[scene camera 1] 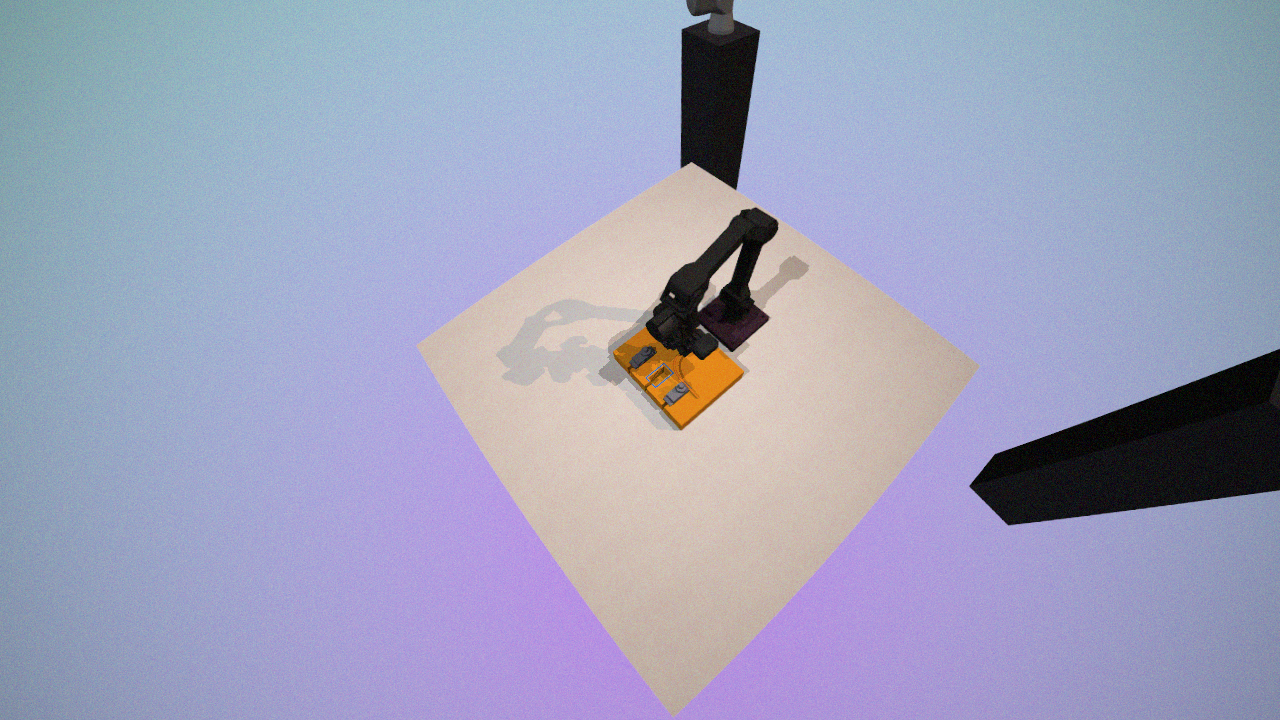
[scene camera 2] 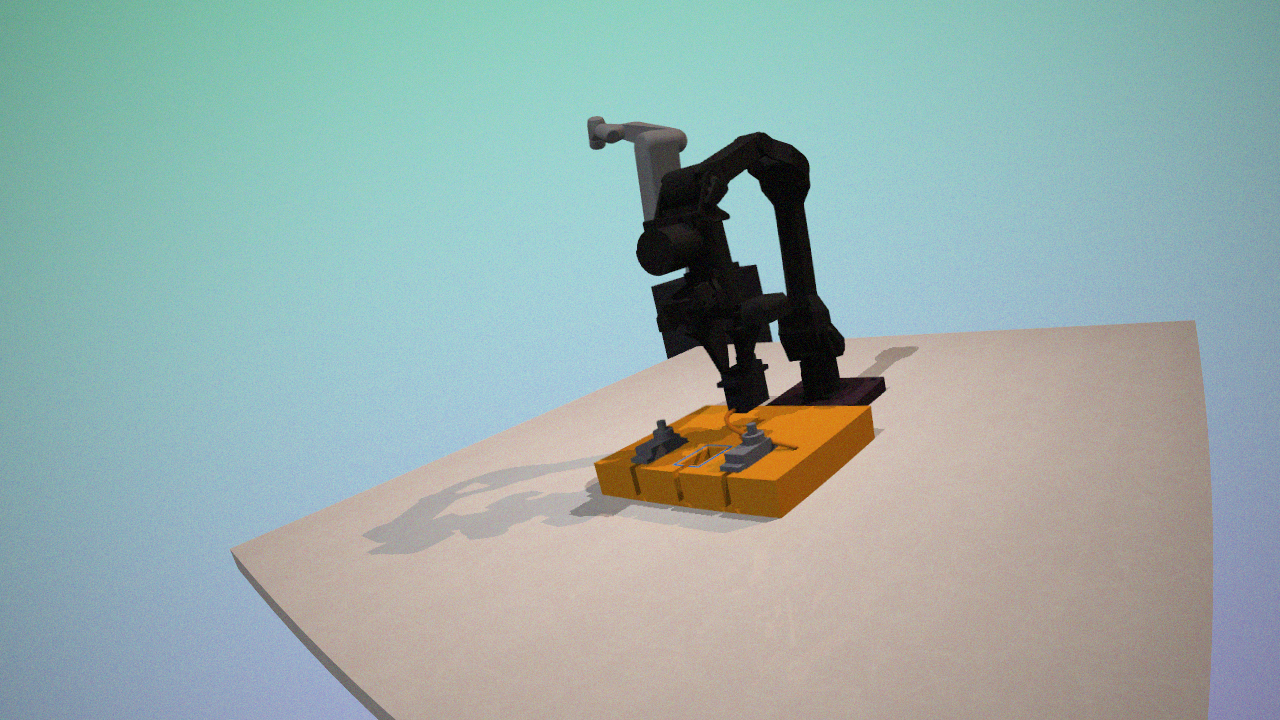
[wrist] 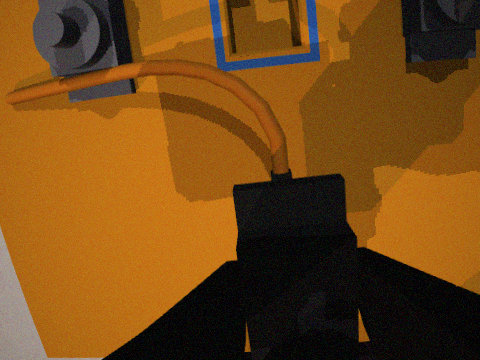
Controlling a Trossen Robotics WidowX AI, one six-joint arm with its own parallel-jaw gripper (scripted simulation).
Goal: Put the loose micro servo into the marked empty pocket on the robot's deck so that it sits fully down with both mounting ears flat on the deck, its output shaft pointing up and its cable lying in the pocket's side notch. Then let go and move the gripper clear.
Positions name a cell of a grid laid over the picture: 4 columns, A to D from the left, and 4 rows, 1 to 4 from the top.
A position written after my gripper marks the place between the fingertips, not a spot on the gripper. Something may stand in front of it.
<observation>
my gripper: scene camera 1 C2; scene camera 2 C3; wrist C3
</observation>
